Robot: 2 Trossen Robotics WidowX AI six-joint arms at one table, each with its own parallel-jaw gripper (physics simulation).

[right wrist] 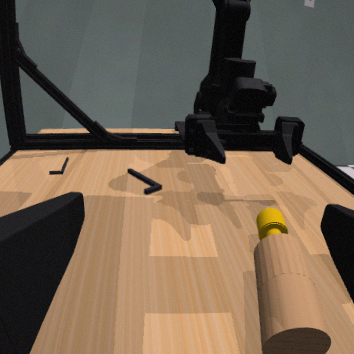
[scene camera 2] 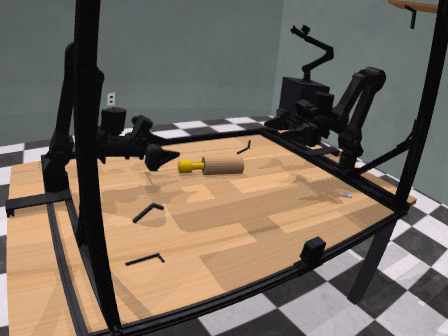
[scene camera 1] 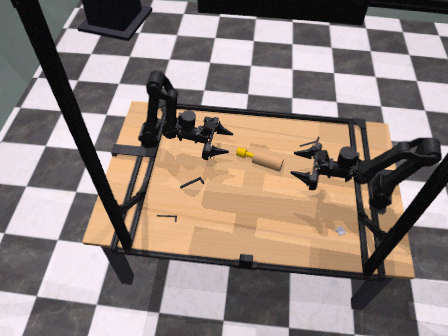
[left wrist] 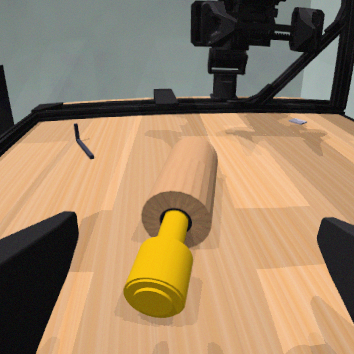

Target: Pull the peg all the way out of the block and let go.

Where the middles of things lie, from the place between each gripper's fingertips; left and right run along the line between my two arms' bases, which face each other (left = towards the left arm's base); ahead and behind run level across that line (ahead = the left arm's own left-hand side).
I see the yellow peg [left wrist: 157, 284] 8 cm to the right of my left hand, 7 cm below it and 2 cm ahead of it. The rest, counted from my left hand: wooden block [scene camera 2: 213, 165]: 16 cm to the right, 7 cm below, 1 cm ahead.
Now: the wooden block 150 mm below my right hand, 100 mm to the left of it and 90 mm ahead of it. Also, from my right hand: yellow peg (180 mm to the left, 150 mm below, 100 mm ahead).
